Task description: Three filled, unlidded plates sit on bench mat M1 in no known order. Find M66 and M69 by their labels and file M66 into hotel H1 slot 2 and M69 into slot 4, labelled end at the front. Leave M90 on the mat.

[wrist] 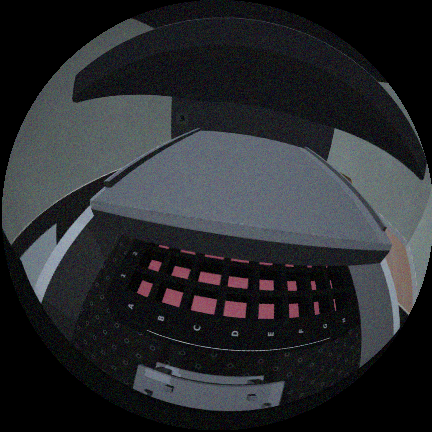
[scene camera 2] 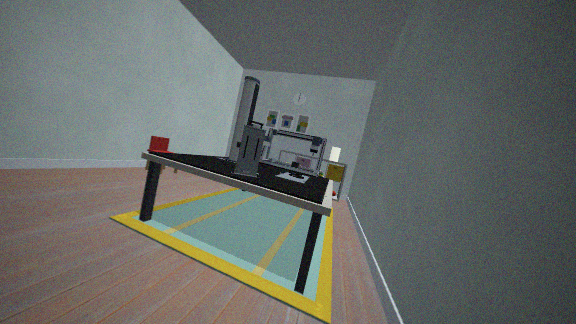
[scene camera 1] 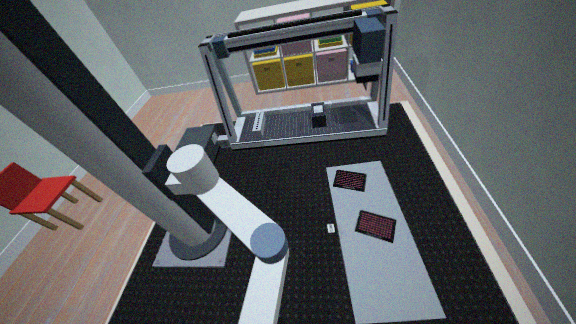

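Pixels of known places: arm's base, link origin: [scene camera 1: 200,230].
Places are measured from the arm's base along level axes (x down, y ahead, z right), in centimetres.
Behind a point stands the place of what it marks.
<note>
Two dark plates with pink wells, one [scene camera 1: 350,180] @(y 64.0, x -2.3, z -19.0 cm) at the far end and one [scene camera 1: 376,226] @(y 69.9, x -2.3, z 2.0 cm) nearer, lie on the grey mat [scene camera 1: 390,285] @(y 70.1, x -1.6, z 20.7 cm); their labels are too small to read. In the wrist view a third dark plate with pink wells [wrist: 235,295] is under a grey slab-like shelf [wrist: 240,185], its lettered columns A to H toward the camera. Its label cannot be read there. A grey slotted tower [scene camera 2: 248,150] @(y 46.7, x -17.7, z 60.6 cm), apparently the hotel, stands on the table. The gripper's fingers cannot be made out; the gripper is open, holding nothing, and is outside scene camera 1's view.
The arm's white link [scene camera 1: 237,210] @(y 30.3, x -32.7, z 10.3 cm) reaches toward the bottom edge from the grey column [scene camera 1: 117,140] @(y 7.7, x -53.3, z 3.2 cm). A gantry machine [scene camera 1: 390,75] @(y 84.2, x -29.8, z -52.0 cm) stands at the back. A small white tag [scene camera 1: 330,228] @(y 53.7, x -1.3, z 1.6 cm) lies beside the mat. A grey bar [wrist: 210,392] @(y 36.4, x -7.3, z 43.0 cm) is low in the wrist view.
</note>
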